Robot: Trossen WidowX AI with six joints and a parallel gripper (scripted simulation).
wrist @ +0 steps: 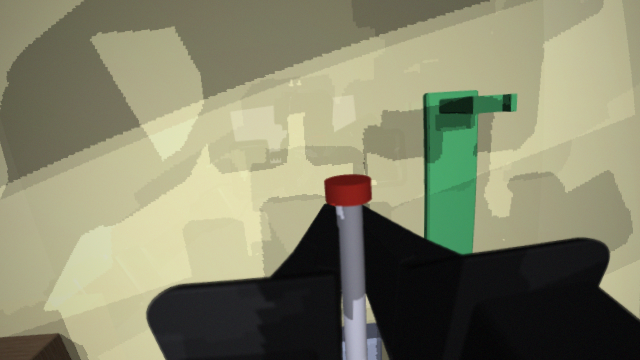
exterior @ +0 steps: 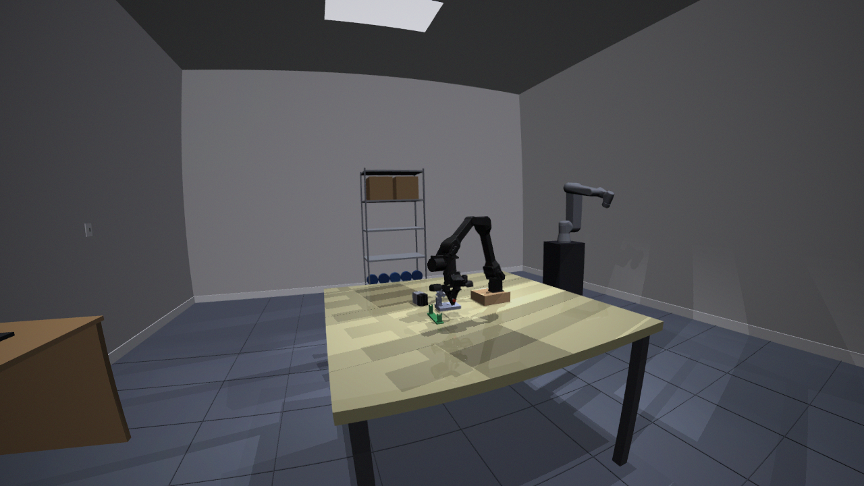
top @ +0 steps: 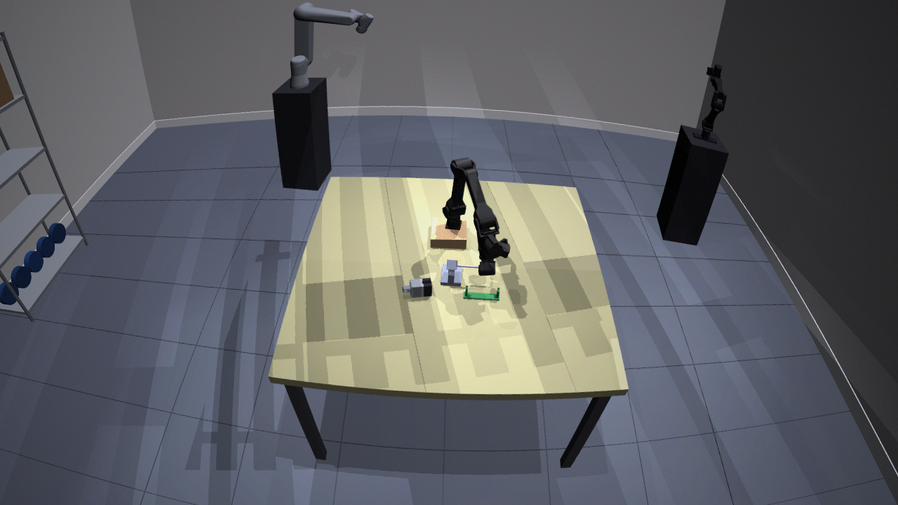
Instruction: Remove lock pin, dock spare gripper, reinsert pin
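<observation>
My gripper tip is now 80 mm short of the green rack, 40 mm above it and 20 mm to the left of it. Also, from my gripper tip: mount: 140 mm to the right, 10 mm below; then spare gripper: 260 mm to the right, 110 mm ahead, 30 mm below.
</observation>
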